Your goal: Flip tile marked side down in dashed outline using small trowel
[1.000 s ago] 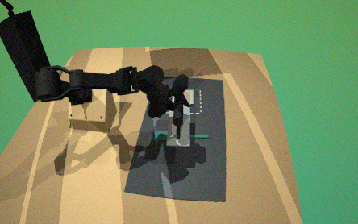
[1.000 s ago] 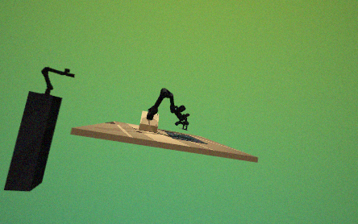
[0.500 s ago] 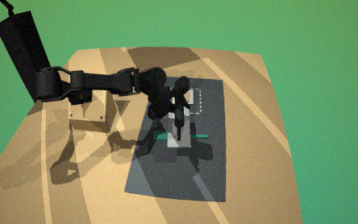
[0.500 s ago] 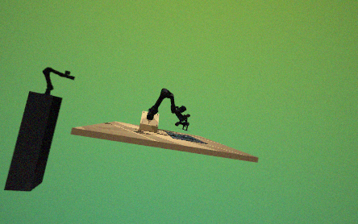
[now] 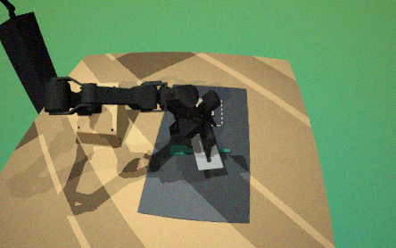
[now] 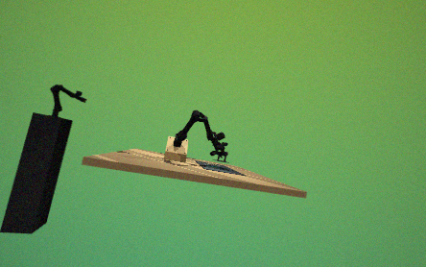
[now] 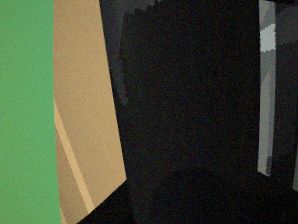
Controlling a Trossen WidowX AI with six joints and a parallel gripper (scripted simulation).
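My gripper tip is now 10 cm above the teal trowel and 6 cm past it. Also, from my gripper tip: cream tile 22 cm to the left, 10 cm below, 4 cm behind; dark grey mat 13 cm below, 5 cm to the left, 3 cm behind.
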